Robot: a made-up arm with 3 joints. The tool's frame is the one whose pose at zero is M. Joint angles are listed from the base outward.
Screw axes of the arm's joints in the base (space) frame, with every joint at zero. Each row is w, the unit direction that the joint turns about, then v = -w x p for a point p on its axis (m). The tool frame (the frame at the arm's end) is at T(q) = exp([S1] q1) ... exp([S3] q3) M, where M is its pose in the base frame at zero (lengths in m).
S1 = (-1, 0, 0, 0, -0.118, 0)
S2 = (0, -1, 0, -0.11, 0, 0.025)
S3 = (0, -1, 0, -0.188, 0, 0.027)
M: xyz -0.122 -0.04 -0.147 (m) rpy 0 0 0 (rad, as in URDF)
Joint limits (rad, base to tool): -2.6..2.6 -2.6..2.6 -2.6..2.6
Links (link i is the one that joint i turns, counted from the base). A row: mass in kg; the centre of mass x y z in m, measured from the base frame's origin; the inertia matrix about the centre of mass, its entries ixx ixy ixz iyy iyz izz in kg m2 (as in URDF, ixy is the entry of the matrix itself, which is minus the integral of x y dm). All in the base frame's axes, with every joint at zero. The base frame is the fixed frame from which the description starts. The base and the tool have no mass.
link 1: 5.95; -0.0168 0.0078 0.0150; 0.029 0 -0.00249 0.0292 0 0.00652
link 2: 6; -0.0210 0.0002 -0.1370; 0.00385 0 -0.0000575 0.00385 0 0.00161
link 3: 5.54; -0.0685 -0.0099 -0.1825; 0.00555 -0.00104 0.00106 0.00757 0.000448 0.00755
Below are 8 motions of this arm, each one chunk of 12 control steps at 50 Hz.
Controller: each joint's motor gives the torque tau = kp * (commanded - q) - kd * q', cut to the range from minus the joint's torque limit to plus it. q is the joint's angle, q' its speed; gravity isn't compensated. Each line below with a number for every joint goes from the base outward.
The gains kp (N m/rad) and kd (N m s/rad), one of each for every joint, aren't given. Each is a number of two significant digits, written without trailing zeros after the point. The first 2 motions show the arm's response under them.
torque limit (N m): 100 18 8.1
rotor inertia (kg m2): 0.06 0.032 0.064
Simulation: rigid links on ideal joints. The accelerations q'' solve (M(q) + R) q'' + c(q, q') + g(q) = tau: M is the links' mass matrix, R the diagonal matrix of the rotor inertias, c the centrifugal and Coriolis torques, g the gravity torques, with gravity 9.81 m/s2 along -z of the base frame. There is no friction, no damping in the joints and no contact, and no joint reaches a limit. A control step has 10 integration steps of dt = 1/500 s. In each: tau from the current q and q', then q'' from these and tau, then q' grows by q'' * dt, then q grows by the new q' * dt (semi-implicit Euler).
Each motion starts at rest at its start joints. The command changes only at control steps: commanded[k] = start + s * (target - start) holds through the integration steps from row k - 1 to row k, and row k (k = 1, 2, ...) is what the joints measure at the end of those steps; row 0 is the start. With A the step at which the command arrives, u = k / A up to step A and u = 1 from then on. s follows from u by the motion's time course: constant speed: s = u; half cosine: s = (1 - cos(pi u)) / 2; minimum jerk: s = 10 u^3 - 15 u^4 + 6 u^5; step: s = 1 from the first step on.
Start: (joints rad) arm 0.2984 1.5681 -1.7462
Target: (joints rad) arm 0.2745 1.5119 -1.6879
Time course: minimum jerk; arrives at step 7
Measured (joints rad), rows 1 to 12:
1: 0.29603 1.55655 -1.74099
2: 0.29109 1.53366 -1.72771
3: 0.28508 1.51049 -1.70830
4: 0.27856 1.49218 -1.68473
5: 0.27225 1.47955 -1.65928
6: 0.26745 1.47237 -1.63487
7: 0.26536 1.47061 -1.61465
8: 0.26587 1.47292 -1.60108
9: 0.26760 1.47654 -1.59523
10: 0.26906 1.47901 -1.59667
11: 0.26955 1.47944 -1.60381
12: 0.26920 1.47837 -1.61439
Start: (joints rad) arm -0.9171 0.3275 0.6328
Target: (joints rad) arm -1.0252 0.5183 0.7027
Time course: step
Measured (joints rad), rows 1 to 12:
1: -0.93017 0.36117 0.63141
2: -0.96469 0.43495 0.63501
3: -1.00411 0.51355 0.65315
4: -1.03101 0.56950 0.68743
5: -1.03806 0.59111 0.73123
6: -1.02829 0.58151 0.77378
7: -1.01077 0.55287 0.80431
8: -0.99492 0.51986 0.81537
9: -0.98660 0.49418 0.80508
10: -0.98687 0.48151 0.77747
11: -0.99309 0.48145 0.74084
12: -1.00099 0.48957 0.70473
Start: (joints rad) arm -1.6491 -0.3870 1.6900
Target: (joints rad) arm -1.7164 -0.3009 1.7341
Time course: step
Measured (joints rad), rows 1 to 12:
1: -1.65792 -0.37359 1.68849
2: -1.67598 -0.34345 1.68804
3: -1.69355 -0.30908 1.69360
4: -1.70401 -0.28139 1.70736
5: -1.70542 -0.26653 1.72782
6: -1.69986 -0.26516 1.75050
7: -1.69144 -0.27377 1.76977
8: -1.68422 -0.28697 1.78092
9: -1.68061 -0.29971 1.78163
10: -1.68098 -0.30868 1.77245
11: -1.68405 -0.31284 1.75639
12: -1.68788 -0.31300 1.73777

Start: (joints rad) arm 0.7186 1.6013 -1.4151
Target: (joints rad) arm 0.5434 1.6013 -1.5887
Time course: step
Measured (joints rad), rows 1 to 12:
1: 0.68320 1.59237 -1.42854
2: 0.59213 1.57137 -1.45798
3: 0.50530 1.54814 -1.49007
4: 0.46140 1.54006 -1.51938
5: 0.46312 1.54987 -1.54355
6: 0.50098 1.56555 -1.56011
7: 0.54051 1.57580 -1.56864
8: 0.55841 1.57853 -1.57067
9: 0.55364 1.57624 -1.56767
10: 0.53859 1.57188 -1.56058
11: 0.52621 1.56825 -1.55075
12: 0.52237 1.56703 -1.54013

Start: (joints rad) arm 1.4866 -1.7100 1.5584
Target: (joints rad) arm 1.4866 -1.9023 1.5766
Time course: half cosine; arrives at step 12
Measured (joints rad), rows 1 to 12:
1: 1.47909 -1.70986 1.55858
2: 1.46668 -1.71056 1.55996
3: 1.45873 -1.71492 1.56382
4: 1.45789 -1.72595 1.57063
5: 1.46153 -1.74536 1.57957
6: 1.46561 -1.77271 1.58880
7: 1.46761 -1.80549 1.59597
8: 1.46737 -1.83980 1.59911
9: 1.46618 -1.87145 1.59717
10: 1.46532 -1.89691 1.59040
11: 1.46529 -1.91394 1.58016
12: 1.46580 -1.92156 1.56853

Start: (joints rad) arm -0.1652 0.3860 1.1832
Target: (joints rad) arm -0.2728 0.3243 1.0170
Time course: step
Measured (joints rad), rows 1 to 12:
1: -0.18242 0.37555 1.17196
2: -0.22549 0.35068 1.14358
3: -0.27202 0.32006 1.10386
4: -0.30254 0.29332 1.05902
5: -0.30953 0.27727 1.01564
6: -0.29692 0.27388 0.98046
7: -0.27536 0.28081 0.95896
8: -0.25604 0.29337 0.95383
9: -0.24606 0.30664 0.96425
10: -0.24672 0.31705 0.98647
11: -0.25467 0.32301 1.01483
12: -0.26462 0.32480 1.04312

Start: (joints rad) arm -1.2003 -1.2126 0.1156
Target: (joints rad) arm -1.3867 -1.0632 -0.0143
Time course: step
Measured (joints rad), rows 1 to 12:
1: -1.22014 -1.17364 0.09618
2: -1.27488 -1.09129 0.05581
3: -1.34904 -1.00661 0.01438
4: -1.40074 -0.95478 -0.01490
5: -1.41298 -0.95322 -0.02824
6: -1.39497 -0.99154 -0.02895
7: -1.36748 -1.04333 -0.02352
8: -1.34868 -1.08417 -0.01820
9: -1.34541 -1.10111 -0.01638
10: -1.35332 -1.09382 -0.01793
11: -1.36366 -1.07153 -0.02028
12: -1.36993 -1.04720 -0.02061

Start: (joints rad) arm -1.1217 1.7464 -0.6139
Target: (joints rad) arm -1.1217 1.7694 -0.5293
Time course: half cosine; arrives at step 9
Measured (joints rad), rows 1 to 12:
1: -1.11515 1.74087 -0.61182
2: -1.10364 1.73080 -0.60654
3: -1.09530 1.72369 -0.59848
4: -1.09328 1.72356 -0.58773
5: -1.09611 1.72992 -0.57417
6: -1.10035 1.73933 -0.55801
7: -1.10320 1.74793 -0.54018
8: -1.10369 1.75321 -0.52240
9: -1.10250 1.75451 -0.50693
10: -1.10094 1.75279 -0.49590
11: -1.09999 1.74988 -0.49052
12: -1.09991 1.74746 -0.49076

